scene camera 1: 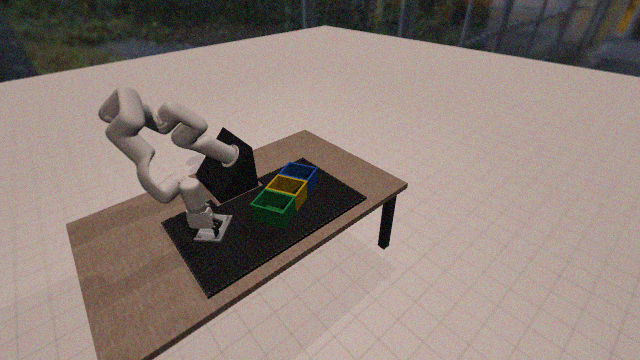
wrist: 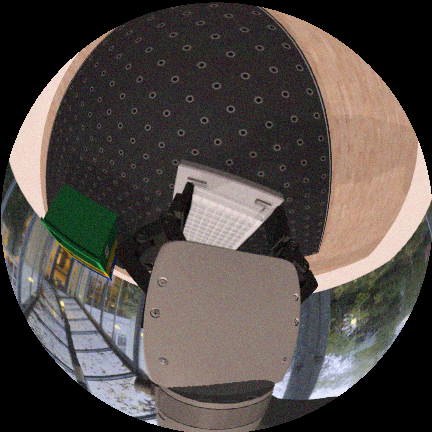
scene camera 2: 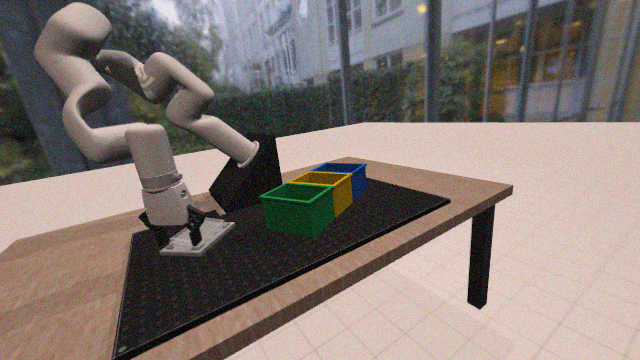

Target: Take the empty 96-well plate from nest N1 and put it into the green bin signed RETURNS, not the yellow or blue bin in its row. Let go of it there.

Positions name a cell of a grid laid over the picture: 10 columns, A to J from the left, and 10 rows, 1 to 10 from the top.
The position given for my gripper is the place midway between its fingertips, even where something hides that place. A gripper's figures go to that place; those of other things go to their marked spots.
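My gripper (wrist: F5), 15 cm from the lens. 96-well plate (wrist: E6), 17 cm from the lens.
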